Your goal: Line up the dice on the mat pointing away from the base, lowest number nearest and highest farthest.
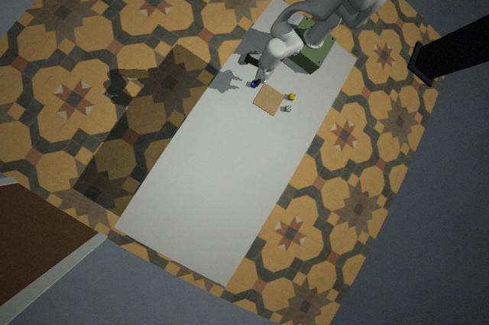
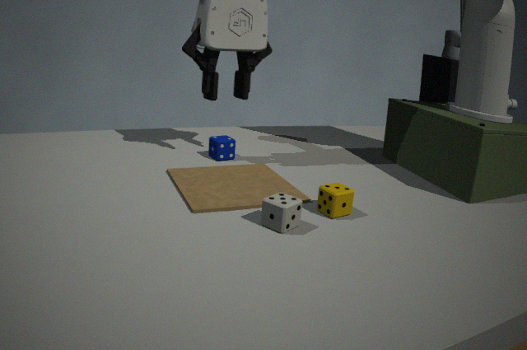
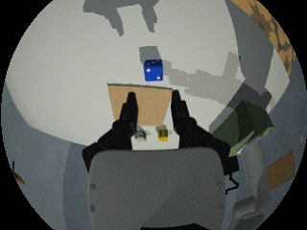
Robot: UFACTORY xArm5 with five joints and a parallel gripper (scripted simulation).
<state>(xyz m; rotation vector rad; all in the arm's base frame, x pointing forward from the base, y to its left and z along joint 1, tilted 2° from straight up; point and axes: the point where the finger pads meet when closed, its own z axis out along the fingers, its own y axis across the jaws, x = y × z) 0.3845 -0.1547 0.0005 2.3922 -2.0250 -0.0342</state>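
The blue die is 9 cm below my hand. Round my hand: white die 2 cm ahead, 24 cm to the left, 9 cm below; yellow die 6 cm behind, 22 cm to the left, 9 cm below; tan mat 2 cm ahead, 12 cm to the left, 11 cm below.
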